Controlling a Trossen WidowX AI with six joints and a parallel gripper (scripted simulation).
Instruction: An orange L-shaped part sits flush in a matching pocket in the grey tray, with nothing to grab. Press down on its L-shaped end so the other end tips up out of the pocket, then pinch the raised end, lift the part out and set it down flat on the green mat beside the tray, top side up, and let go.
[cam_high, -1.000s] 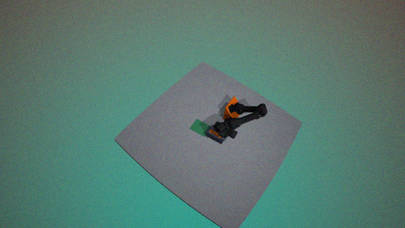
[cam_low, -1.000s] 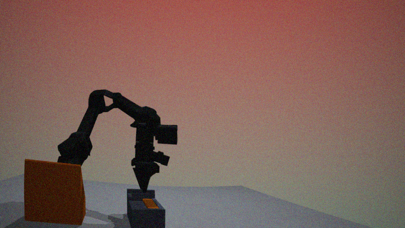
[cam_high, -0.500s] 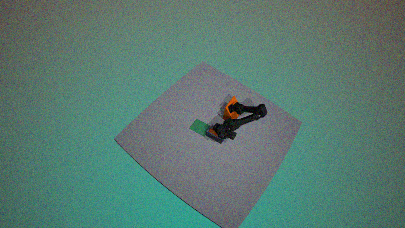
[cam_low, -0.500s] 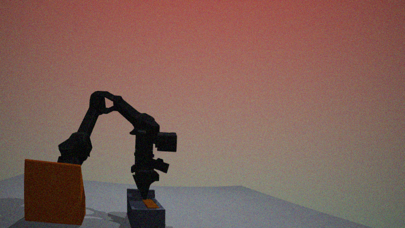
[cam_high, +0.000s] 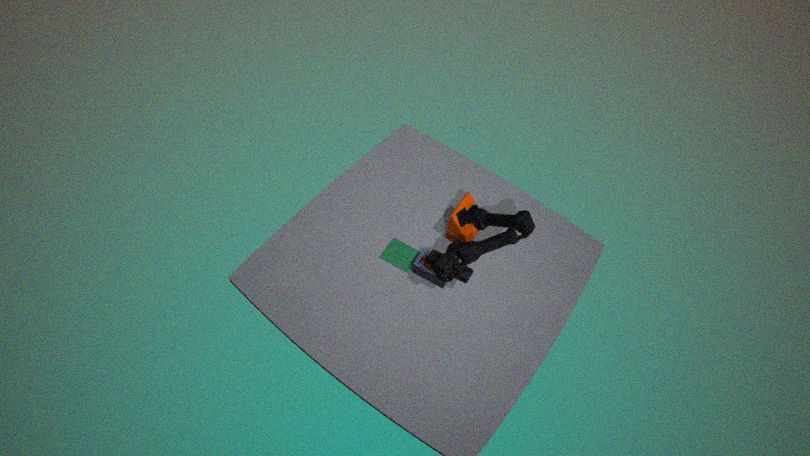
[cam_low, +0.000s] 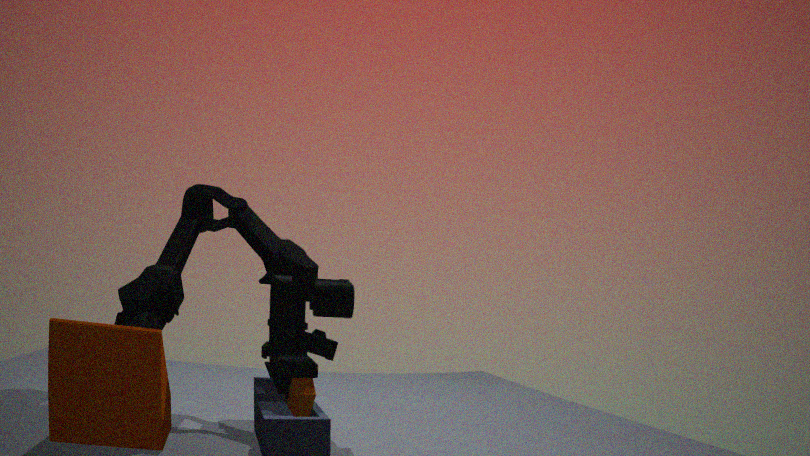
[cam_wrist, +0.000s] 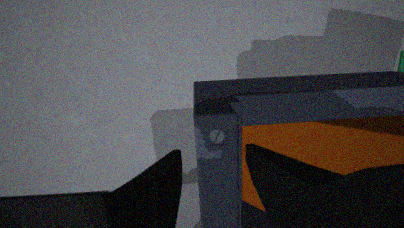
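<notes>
The orange L-shaped part lies 5 cm to the right of my gripper tip and 1 cm above it. Also, from my gripper tip: green mat: 22 cm to the right, 5 cm below, 3 cm ahead.
</notes>
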